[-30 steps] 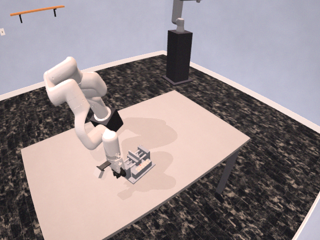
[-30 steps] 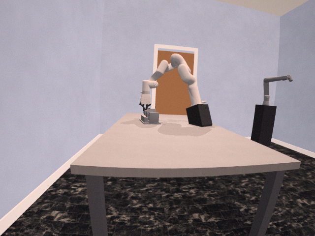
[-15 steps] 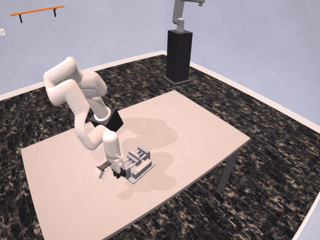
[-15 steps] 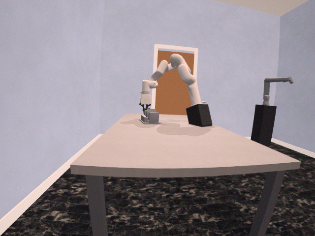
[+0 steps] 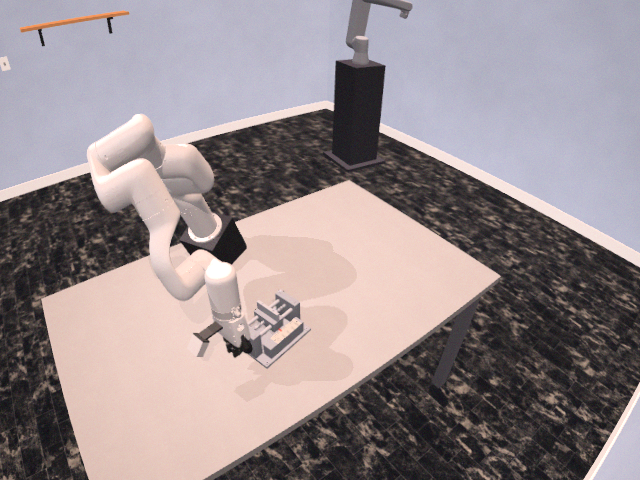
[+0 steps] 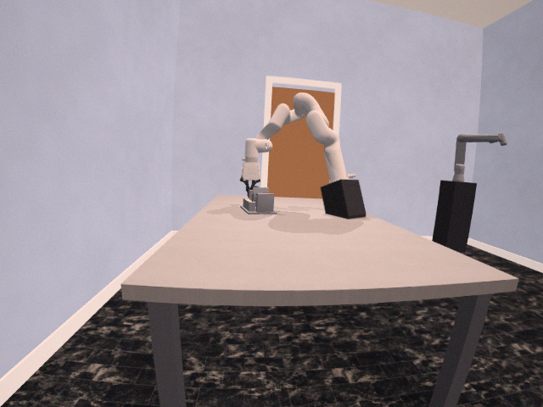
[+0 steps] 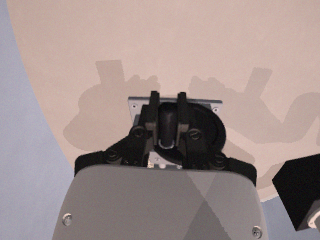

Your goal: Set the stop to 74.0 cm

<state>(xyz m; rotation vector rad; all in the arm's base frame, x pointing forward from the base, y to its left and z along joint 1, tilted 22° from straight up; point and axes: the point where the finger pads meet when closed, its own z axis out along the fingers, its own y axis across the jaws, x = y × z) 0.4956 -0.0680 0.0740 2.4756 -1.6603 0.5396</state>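
Now: hand 10 mm to the right of the handwheel knob. Also, from my hand: sliding stop block (60 mm behind, 140 mm to the left, 10 mm below); then black handwheel (10 mm behind, 20 mm to the left, 10 mm below).
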